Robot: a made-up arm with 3 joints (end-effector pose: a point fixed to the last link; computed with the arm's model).
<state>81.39 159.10 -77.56</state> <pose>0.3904 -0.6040 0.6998 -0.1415 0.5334 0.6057 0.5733</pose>
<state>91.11 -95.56 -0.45</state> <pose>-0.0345 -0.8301 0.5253 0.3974 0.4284 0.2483 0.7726</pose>
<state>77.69 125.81 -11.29</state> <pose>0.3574 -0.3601 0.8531 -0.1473 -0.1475 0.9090 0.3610</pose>
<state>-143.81 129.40 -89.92</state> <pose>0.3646 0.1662 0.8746 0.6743 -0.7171 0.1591 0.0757</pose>
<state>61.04 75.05 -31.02</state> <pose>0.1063 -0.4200 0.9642 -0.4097 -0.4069 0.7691 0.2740</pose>
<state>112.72 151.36 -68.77</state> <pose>0.4019 -0.5004 0.9259 -0.3172 0.5967 0.5335 0.5087</pose>
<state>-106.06 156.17 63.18</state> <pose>0.3927 0.0496 0.6370 -0.2153 0.7750 0.5661 0.1804</pose>
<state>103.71 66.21 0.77</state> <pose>-0.0175 -0.1714 1.0680 0.3501 0.2528 -0.8900 0.1464</pose>
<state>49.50 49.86 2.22</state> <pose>-0.1277 -0.4802 0.8951 0.4561 0.6557 -0.5978 0.0682</pose>
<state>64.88 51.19 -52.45</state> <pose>-0.0129 -0.4666 0.9855 -0.5481 -0.4109 0.6592 0.3101</pose>
